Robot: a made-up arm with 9 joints. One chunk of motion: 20 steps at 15 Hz.
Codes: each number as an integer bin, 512 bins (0 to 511) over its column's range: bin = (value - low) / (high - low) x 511, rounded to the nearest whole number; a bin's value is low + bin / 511 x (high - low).
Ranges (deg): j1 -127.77..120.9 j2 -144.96..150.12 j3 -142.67..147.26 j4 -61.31..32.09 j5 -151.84..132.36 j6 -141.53..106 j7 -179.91..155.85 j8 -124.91..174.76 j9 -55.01..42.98
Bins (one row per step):
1: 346 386 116 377 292 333 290 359 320
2: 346 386 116 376 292 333 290 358 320
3: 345 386 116 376 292 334 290 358 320
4: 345 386 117 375 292 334 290 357 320
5: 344 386 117 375 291 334 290 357 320
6: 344 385 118 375 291 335 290 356 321
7: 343 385 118 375 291 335 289 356 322
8: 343 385 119 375 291 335 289 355 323
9: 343 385 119 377 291 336 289 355 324
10: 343 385 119 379 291 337 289 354 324
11: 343 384 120 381 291 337 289 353 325
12: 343 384 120 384 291 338 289 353 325
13: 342 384 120 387 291 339 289 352 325
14: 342 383 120 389 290 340 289 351 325
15: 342 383 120 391 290 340 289 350 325
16: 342 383 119 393 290 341 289 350 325
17: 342 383 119 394 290 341 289 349 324
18: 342 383 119 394 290 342 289 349 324
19: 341 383 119 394 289 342 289 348 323
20: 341 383 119 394 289 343 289 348 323
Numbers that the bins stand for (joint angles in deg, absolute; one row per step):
1: 40.61 77.94 -76.85 7.60 10.56 19.78 10.64 85.62 6.35
2: 40.61 77.94 -76.85 7.41 10.56 19.78 10.64 85.03 6.35
3: 40.12 77.94 -76.85 7.41 10.56 20.26 10.64 85.03 6.35
4: 40.12 77.94 -76.29 7.23 10.56 20.26 10.64 84.45 6.35
5: 39.63 77.94 -76.29 7.23 10.00 20.26 10.64 84.45 6.35
6: 39.63 77.36 -75.72 7.23 10.00 20.75 10.64 83.86 6.55
7: 39.15 77.36 -75.72 7.23 10.00 20.75 9.98 83.86 6.74
8: 39.15 77.36 -75.15 7.23 10.00 20.75 9.98 83.28 6.93
9: 39.15 77.36 -75.15 7.60 10.00 21.23 9.98 83.28 7.12
10: 39.15 77.36 -75.15 7.96 10.00 21.71 9.98 82.69 7.12
11: 39.15 76.78 -74.58 8.33 10.00 21.71 9.98 82.10 7.31
12: 39.15 76.78 -74.58 8.88 10.00 22.20 9.98 82.10 7.31
13: 38.66 76.78 -74.58 9.43 10.00 22.68 9.98 81.52 7.31
14: 38.66 76.21 -74.58 9.79 9.45 23.17 9.98 80.93 7.31
15: 38.66 76.21 -74.58 10.16 9.45 23.17 9.98 80.34 7.31
16: 38.66 76.21 -75.15 10.52 9.45 23.65 9.98 80.34 7.31
17: 38.66 76.21 -75.15 10.70 9.45 23.65 9.98 79.76 7.12
18: 38.66 76.21 -75.15 10.70 9.45 24.14 9.98 79.76 7.12
19: 38.17 76.21 -75.15 10.70 8.89 24.14 9.98 79.17 6.93
20: 38.17 76.21 -75.15 10.70 8.89 24.62 9.98 79.17 6.93

